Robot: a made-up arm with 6 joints. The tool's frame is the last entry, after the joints.
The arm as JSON. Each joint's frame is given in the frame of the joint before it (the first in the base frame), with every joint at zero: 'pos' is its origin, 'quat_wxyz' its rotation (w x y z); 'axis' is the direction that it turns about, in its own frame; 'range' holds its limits. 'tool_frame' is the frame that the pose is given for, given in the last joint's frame.
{
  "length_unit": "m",
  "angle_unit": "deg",
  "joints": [
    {
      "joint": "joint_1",
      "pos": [
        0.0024,
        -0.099,
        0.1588
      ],
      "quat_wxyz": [
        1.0,
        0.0,
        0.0,
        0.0
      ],
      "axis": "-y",
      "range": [
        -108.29,
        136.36
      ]
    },
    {
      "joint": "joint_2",
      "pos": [
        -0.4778,
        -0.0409,
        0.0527
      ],
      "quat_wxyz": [
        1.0,
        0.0,
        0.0,
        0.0
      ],
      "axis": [
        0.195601,
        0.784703,
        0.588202
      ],
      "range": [
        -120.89,
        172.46
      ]
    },
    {
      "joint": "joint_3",
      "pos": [
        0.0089,
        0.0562,
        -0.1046
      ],
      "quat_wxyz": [
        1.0,
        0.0,
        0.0,
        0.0
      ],
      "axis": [
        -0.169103,
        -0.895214,
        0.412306
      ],
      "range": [
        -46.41,
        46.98
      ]
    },
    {
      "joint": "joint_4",
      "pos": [
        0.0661,
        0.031,
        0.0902
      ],
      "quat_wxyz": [
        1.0,
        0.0,
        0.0,
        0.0
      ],
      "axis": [
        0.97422,
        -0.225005,
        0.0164
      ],
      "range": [
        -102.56,
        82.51
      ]
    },
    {
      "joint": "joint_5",
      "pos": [
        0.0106,
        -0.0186,
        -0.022
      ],
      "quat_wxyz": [
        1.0,
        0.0,
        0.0,
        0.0
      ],
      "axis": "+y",
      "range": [
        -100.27,
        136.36
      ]
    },
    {
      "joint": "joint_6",
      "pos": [
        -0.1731,
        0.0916,
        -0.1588
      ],
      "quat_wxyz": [
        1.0,
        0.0,
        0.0,
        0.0
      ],
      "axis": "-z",
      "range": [
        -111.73,
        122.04
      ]
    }
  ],
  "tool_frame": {
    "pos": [
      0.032,
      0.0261,
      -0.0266
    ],
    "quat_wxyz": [
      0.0,
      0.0,
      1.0,
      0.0
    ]
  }
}
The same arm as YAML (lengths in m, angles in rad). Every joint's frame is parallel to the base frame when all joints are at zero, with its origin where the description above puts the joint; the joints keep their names.
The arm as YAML. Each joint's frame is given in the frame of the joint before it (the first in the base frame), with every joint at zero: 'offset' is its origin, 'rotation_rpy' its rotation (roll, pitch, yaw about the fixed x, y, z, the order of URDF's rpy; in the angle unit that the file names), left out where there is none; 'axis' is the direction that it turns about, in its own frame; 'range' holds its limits. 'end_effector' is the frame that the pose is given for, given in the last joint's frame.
length_unit: m
angle_unit: rad
chain:
  - id: joint_1
    offset: [0.0024, -0.099, 0.1588]
    axis: [0.0, -1.0, 0.0]
    range: [-1.89, 2.3799]
  - id: joint_2
    offset: [-0.4778, -0.0409, 0.0527]
    axis: [0.195601, 0.784703, 0.588202]
    range: [-2.1099, 3.01]
  - id: joint_3
    offset: [0.0089, 0.0562, -0.1046]
    axis: [-0.169103, -0.895214, 0.412306]
    range: [-0.81, 0.82]
  - id: joint_4
    offset: [0.0661, 0.031, 0.0902]
    axis: [0.97422, -0.225005, 0.0164]
    range: [-1.79, 1.4401]
  - id: joint_5
    offset: [0.0106, -0.0186, -0.022]
    axis: [0.0, 1.0, 0.0]
    range: [-1.75, 2.3799]
  - id: joint_6
    offset: [-0.1731, 0.0916, -0.1588]
    axis: [0.0, 0.0, -1.0]
    range: [-1.9501, 2.13]
end_effector:
  offset: [0.032, 0.0261, -0.0266]
  rotation_rpy: [3.1416, 0.0, 3.1416]

